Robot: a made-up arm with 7 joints. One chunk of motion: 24 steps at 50 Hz.
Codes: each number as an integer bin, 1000 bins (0 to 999) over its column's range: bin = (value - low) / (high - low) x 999, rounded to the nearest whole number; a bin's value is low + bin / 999 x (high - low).
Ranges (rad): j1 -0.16..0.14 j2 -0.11..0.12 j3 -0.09..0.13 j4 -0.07..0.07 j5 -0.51..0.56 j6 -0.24..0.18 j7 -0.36..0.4
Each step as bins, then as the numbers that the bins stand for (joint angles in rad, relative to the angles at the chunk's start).
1 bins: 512 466 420 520 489 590 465
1 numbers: -0.0062 -0.0027 0.0025 0.0029 0.0138 0.0080 -0.0062
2 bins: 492 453 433 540 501 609 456
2 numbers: -0.0123 -0.0057 0.0054 0.0057 0.0266 0.0160 -0.0131
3 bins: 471 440 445 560 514 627 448
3 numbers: -0.0186 -0.0087 0.0080 0.0085 0.0405 0.0236 -0.0192
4 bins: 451 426 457 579 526 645 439
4 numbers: -0.0246 -0.0119 0.0106 0.0111 0.0534 0.0312 -0.0260
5 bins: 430 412 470 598 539 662 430
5 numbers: -0.0309 -0.0151 0.0135 0.0138 0.0673 0.0383 -0.0329
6 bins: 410 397 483 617 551 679 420
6 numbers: -0.0369 -0.0186 0.0164 0.0165 0.0802 0.0455 -0.0405
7 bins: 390 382 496 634 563 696 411
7 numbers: -0.0429 -0.0221 0.0192 0.0188 0.0930 0.0526 -0.0473
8 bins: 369 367 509 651 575 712 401
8 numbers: -0.0492 -0.0255 0.0221 0.0212 0.1059 0.0593 -0.0549
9 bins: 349 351 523 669 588 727 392
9 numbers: -0.0552 -0.0292 0.0252 0.0238 0.1198 0.0656 -0.0618
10 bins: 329 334 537 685 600 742 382
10 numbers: -0.0612 -0.0331 0.0283 0.0260 0.1326 0.0720 -0.0694
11 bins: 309 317 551 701 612 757 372
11 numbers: -0.0672 -0.0370 0.0313 0.0282 0.1455 0.0783 -0.0770
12 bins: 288 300 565 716 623 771 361
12 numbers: -0.0735 -0.0409 0.0344 0.0303 0.1573 0.0841 -0.0854
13 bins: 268 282 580 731 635 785 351
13 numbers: -0.0795 -0.0451 0.0377 0.0324 0.1701 0.0900 -0.0930
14 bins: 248 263 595 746 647 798 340
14 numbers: -0.0855 -0.0494 0.0410 0.0345 0.1830 0.0955 -0.1013
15 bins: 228 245 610 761 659 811 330
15 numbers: -0.0915 -0.0536 0.0443 0.0366 0.1958 0.1010 -0.1089
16 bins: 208 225 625 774 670 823 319
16 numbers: -0.0975 -0.0582 0.0476 0.0385 0.2076 0.1060 -0.1173
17 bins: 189 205 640 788 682 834 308
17 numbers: -0.1032 -0.0628 0.0509 0.0404 0.2205 0.1106 -0.1257
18 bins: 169 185 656 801 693 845 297
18 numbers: -0.1092 -0.0674 0.0545 0.0423 0.2323 0.1153 -0.1341
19 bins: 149 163 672 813 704 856 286
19 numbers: -0.1153 -0.0725 0.0580 0.0439 0.2440 0.1199 -0.1424
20 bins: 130 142 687 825 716 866 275
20 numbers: -0.1210 -0.0773 0.0613 0.0456 0.2569 0.1241 -0.1508
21 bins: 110 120 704 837 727 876 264
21 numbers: -0.1270 -0.0824 0.0650 0.0473 0.2687 0.1283 -0.1592
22 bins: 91 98 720 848 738 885 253
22 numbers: -0.1327 -0.0874 0.0686 0.0488 0.2805 0.1321 -0.1675
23 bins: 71 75 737 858 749 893 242
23 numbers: -0.1387 -0.0927 0.0723 0.0502 0.2922 0.1354 -0.1759
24 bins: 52 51 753 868 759 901 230
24 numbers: -0.1444 -0.0983 0.0758 0.0516 0.3029 0.1388 -0.1850
